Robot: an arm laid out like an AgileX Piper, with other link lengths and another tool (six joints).
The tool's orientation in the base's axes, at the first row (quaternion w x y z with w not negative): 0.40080 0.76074 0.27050 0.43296
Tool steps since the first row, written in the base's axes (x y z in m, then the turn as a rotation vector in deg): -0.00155 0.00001 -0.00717 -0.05 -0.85 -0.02; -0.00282 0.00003 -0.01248 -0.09 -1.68 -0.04; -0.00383 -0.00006 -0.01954 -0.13 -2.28 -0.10; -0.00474 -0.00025 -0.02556 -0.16 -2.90 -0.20; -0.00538 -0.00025 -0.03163 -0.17 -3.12 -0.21; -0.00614 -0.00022 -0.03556 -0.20 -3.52 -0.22; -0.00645 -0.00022 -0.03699 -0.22 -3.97 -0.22; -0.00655 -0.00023 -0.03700 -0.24 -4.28 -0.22; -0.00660 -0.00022 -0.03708 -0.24 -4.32 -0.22; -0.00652 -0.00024 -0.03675 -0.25 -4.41 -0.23; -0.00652 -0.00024 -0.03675 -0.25 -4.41 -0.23
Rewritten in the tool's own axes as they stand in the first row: -0.00390 -0.00616 0.00082 -0.68 0.43 0.28; -0.00684 -0.01073 0.00131 -1.34 0.85 0.56; -0.01051 -0.01671 0.00261 -1.84 1.12 0.77; -0.01375 -0.02175 0.00371 -2.37 1.36 1.01; -0.01674 -0.02691 0.00499 -2.54 1.47 1.09; -0.01882 -0.03029 0.00551 -2.86 1.68 1.21; -0.01960 -0.03152 0.00567 -3.21 1.91 1.37; -0.01966 -0.03153 0.00559 -3.46 2.08 1.46; -0.01971 -0.03161 0.00557 -3.49 2.10 1.48; -0.01954 -0.03131 0.00555 -3.57 2.14 1.51; -0.01954 -0.03131 0.00555 -3.57 2.14 1.51
